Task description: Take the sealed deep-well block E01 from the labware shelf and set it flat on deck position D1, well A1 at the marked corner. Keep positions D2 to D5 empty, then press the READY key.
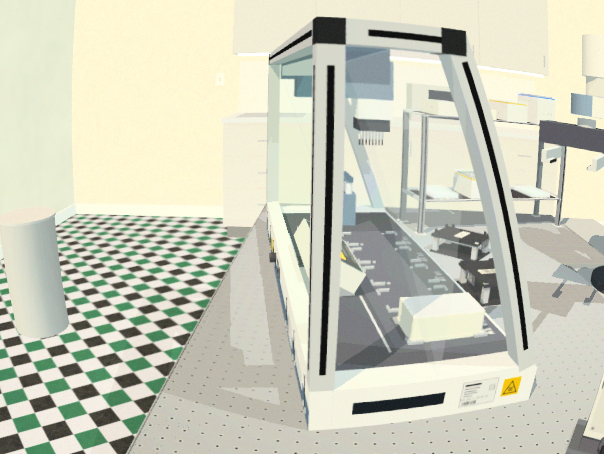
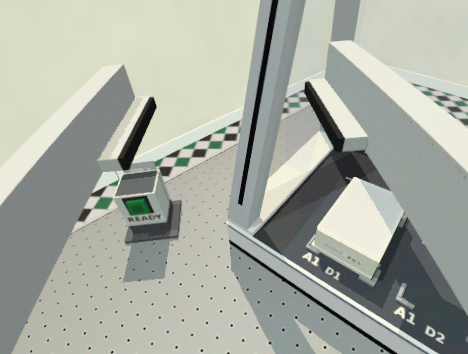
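Observation:
The cream deep-well block [image 1: 442, 320] [image 2: 357, 225] lies flat between the corner brackets of position D1 on the dark deck [image 1: 425, 356] [image 2: 285, 235]. The A1 mark [image 2: 311, 259] is by its near left corner. No block stands on the visible bracket of D2 [image 2: 434, 334]. The green READY key [image 2: 137, 206] is on a small white box on the perforated bench, left of the deck. My gripper [image 1: 574, 159] [image 2: 226, 75] is shut as far as it goes, its two fingers apart with nothing between them. It hangs above the bench, apart from the key and the block.
The enclosure's front corner post [image 2: 260, 115] [image 1: 322, 200] rises between the key box and the block. A tilted panel [image 1: 352, 280] stands at the deck's left side. A metal rack [image 1: 422, 170] and black stands [image 1: 460, 235] are beyond the enclosure.

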